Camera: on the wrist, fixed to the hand. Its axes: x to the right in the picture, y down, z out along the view.
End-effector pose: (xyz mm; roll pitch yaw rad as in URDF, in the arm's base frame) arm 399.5 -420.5 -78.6 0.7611 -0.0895 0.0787
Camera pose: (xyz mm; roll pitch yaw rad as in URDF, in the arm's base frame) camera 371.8 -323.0 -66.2 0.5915 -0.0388 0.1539
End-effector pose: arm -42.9 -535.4 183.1 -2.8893 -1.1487 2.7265
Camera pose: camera 32.0 -466.1 180.7 -2.9407 -1.2271 2.6044
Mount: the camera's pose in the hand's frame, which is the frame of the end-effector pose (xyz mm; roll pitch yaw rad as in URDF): -18.8 81.7 -58.3 -0.1639 0.0884 0.0197
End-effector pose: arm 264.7 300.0 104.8 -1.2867 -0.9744 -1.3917
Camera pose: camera 244.3 227.3 36.0 -1.3437 -0.9265 -1.5240
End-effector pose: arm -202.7 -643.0 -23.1 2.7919 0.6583 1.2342
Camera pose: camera -137.3 -628.0 53.9 2.6352 0.5685 1.2482
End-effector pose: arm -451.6 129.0 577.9 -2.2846 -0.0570 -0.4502
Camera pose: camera -509.7 48.7 553.3 -2.4431 -0.0998 -0.5303
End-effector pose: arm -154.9 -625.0 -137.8 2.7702 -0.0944 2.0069
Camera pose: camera -93.8 -625.9 -56.0 2.6035 -0.1839 2.0209
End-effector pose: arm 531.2 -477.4 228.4 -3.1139 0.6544 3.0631
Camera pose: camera 518.6 -392.9 284.3 2.9895 0.5664 3.0370
